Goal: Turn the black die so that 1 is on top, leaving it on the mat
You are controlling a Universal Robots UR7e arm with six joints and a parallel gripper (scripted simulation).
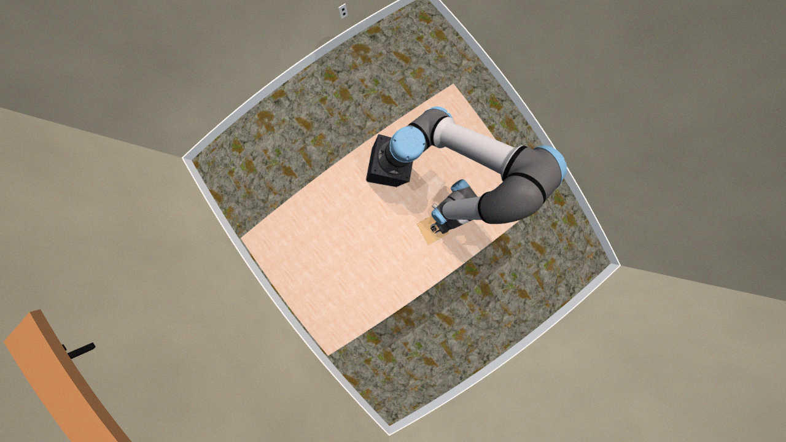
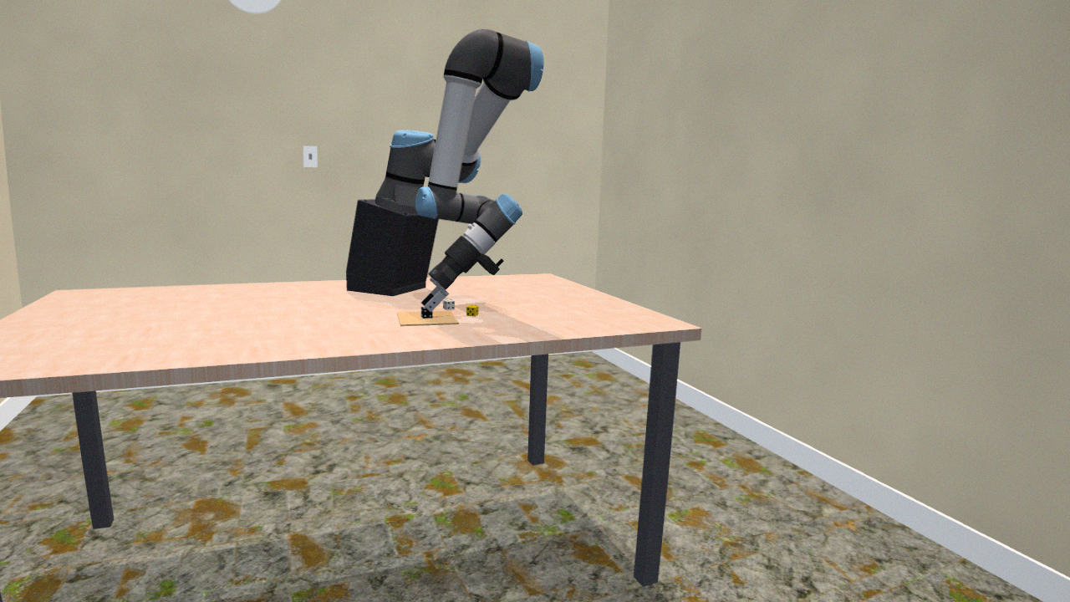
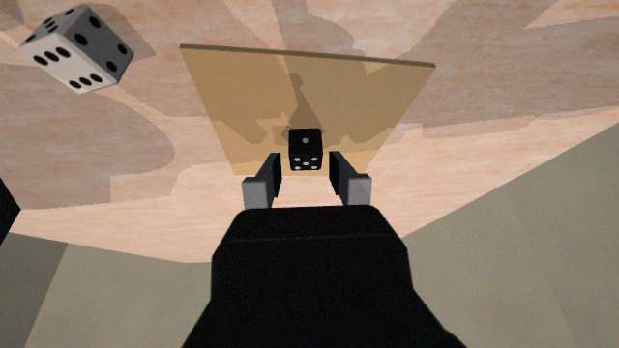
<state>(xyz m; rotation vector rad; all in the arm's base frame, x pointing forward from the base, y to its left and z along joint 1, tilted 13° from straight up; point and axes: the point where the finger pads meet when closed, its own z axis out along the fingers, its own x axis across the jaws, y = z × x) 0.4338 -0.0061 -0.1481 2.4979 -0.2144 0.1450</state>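
Right now my hand is 10 mm to the left of the black die and 30 mm above it. Also, from my hand: tan mat (10 mm to the right, 40 mm below); then white die (100 mm behind, 80 mm to the left, 30 mm below); then yellow die (110 mm to the left, 30 mm below).
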